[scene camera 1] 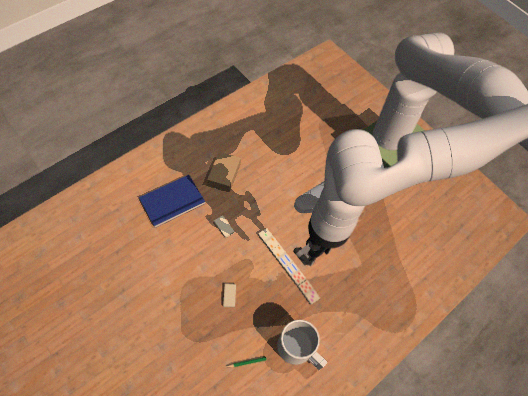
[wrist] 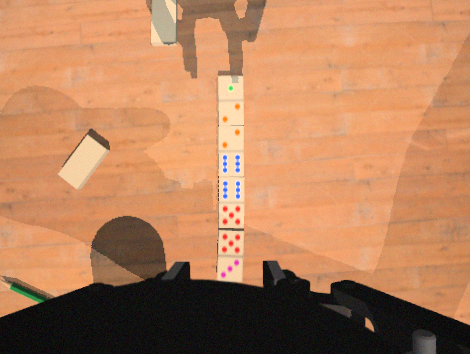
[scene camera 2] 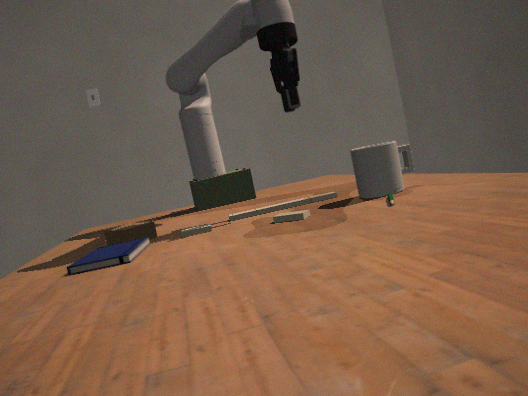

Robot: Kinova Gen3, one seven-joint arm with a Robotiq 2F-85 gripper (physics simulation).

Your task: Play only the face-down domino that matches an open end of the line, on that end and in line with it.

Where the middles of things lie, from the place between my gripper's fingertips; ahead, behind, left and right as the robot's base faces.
The brown block (scene camera 2: 133, 231) lies 1 cm ahead of my hand, 35 cm to the right of it and 17 cm below it.
